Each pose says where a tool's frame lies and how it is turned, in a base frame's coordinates. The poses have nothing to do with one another.
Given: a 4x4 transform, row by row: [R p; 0 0 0 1], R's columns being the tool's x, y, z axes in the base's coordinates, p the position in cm. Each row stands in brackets.
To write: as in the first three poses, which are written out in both.
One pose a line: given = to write
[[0.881 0.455 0.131 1.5], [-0.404 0.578 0.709 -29.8], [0.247 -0.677 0.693 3.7], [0 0 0 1]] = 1.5 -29.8 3.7; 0.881 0.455 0.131; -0.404 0.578 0.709; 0.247 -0.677 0.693
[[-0.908 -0.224 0.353 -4.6], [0.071 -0.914 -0.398 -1.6], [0.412 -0.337 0.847 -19.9], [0 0 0 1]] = -4.6 -1.6 -19.9; -0.908 -0.224 0.353; 0.071 -0.914 -0.398; 0.412 -0.337 0.847
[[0.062 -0.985 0.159 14.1], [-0.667 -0.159 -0.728 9.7], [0.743 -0.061 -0.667 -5.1], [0 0 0 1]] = 14.1 9.7 -5.1; 0.062 -0.985 0.159; -0.667 -0.159 -0.728; 0.743 -0.061 -0.667
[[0.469 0.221 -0.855 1.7], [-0.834 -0.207 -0.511 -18.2], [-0.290 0.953 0.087 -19.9], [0 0 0 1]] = 1.7 -18.2 -19.9; 0.469 0.221 -0.855; -0.834 -0.207 -0.511; -0.290 0.953 0.087
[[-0.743 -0.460 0.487 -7.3], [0.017 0.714 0.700 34.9], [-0.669 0.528 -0.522 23.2], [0 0 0 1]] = -7.3 34.9 23.2; -0.743 -0.460 0.487; 0.017 0.714 0.700; -0.669 0.528 -0.522
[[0.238 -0.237 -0.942 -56.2], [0.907 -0.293 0.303 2.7], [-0.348 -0.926 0.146 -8.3], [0 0 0 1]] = -56.2 2.7 -8.3; 0.238 -0.237 -0.942; 0.907 -0.293 0.303; -0.348 -0.926 0.146
